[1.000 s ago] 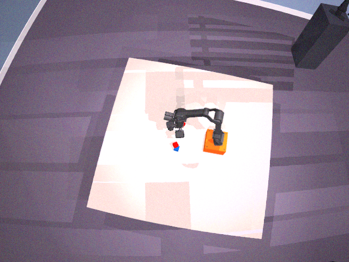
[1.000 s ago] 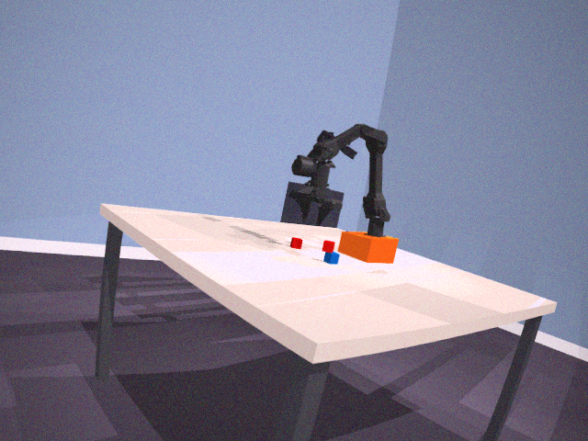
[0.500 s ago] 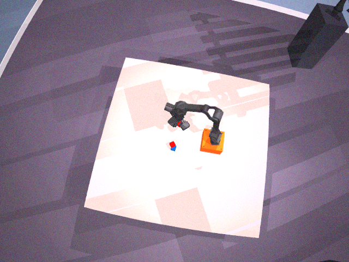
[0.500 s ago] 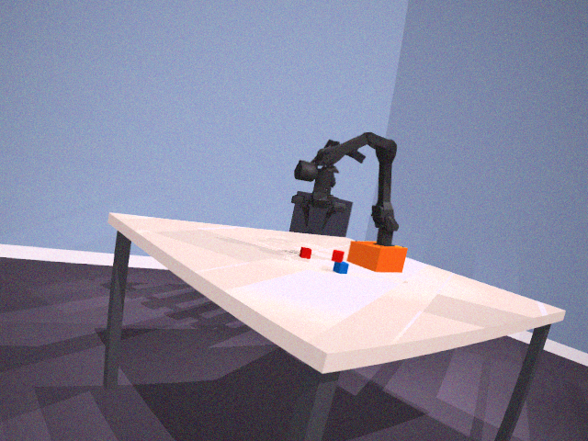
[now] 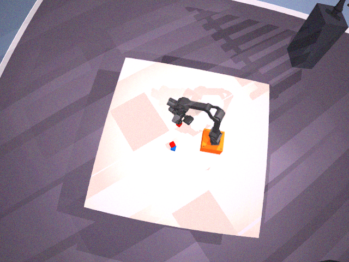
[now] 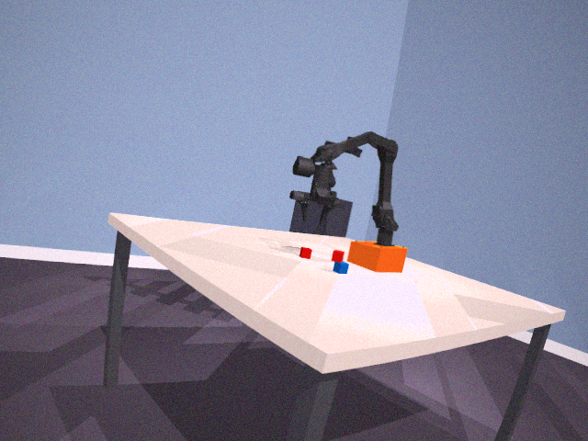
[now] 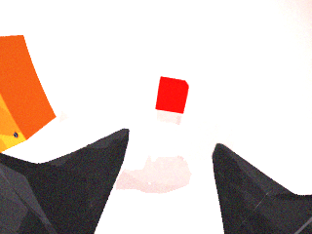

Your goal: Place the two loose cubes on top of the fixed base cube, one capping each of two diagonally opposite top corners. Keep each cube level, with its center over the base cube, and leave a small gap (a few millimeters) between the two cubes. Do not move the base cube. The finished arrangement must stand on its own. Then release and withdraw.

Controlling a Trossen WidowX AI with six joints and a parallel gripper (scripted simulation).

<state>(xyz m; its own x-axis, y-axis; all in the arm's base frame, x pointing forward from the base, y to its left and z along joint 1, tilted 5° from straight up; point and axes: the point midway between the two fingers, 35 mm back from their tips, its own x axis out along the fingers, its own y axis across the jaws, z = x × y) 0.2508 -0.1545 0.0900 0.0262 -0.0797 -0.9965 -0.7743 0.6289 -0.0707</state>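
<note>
The blue cube is 19 cm to the left of my gripper tip, 11 cm below it and 5 cm ahead of it.
</note>
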